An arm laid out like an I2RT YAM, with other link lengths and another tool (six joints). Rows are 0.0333 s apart.
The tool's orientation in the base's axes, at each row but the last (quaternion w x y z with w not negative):
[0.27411, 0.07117, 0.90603, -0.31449]
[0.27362, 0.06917, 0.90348, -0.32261]
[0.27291, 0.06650, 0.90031, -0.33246]
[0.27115, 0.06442, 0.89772, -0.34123]
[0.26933, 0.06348, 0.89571, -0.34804]
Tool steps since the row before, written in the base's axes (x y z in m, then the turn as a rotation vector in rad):
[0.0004, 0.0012, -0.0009, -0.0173, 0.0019, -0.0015]
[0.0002, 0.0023, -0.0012, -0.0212, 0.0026, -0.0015]
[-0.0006, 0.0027, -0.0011, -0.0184, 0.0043, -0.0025]
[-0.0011, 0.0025, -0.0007, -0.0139, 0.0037, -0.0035]
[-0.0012, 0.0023, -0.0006, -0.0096, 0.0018, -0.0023]
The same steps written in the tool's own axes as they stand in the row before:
[0.0001, 0.0015, 0.0000, 0.0153, -0.0029, -0.0080]
[0.0004, 0.0025, -0.0006, 0.0185, -0.0035, -0.0102]
[0.0009, 0.0025, -0.0013, 0.0166, -0.0008, -0.0094]
[0.0011, 0.0020, -0.0017, 0.0133, 0.0006, -0.0064]
[0.0012, 0.0017, -0.0017, 0.0092, -0.0002, -0.0040]

